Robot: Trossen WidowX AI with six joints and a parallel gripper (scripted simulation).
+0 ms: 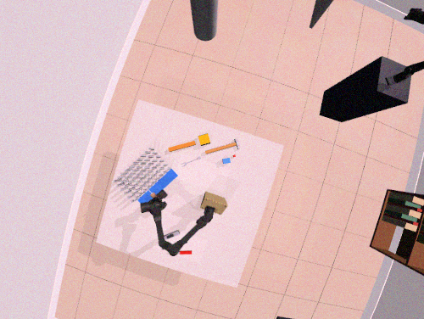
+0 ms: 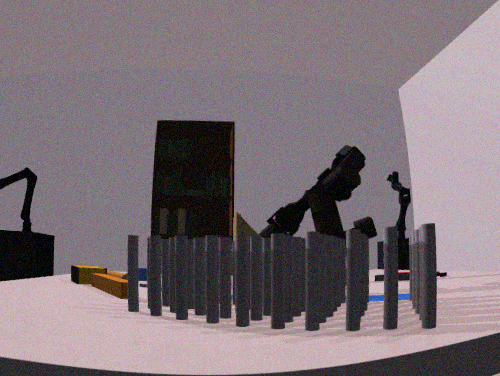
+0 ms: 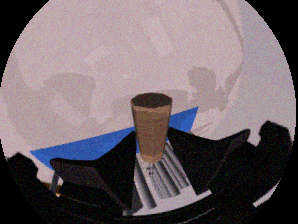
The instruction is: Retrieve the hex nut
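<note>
Right now my gripper tip is 20 mm short of the blue taped strip, 70 mm to the left of it and 30 mm above it. Round my gripper tip: red-handled tool 300 mm behind, 410 mm to the left, 30 mm below; then grey block 190 mm behind, 290 mm to the left, 20 mm below; then orange bar 100 mm behind, 460 mm to the right, 20 mm below.
</note>
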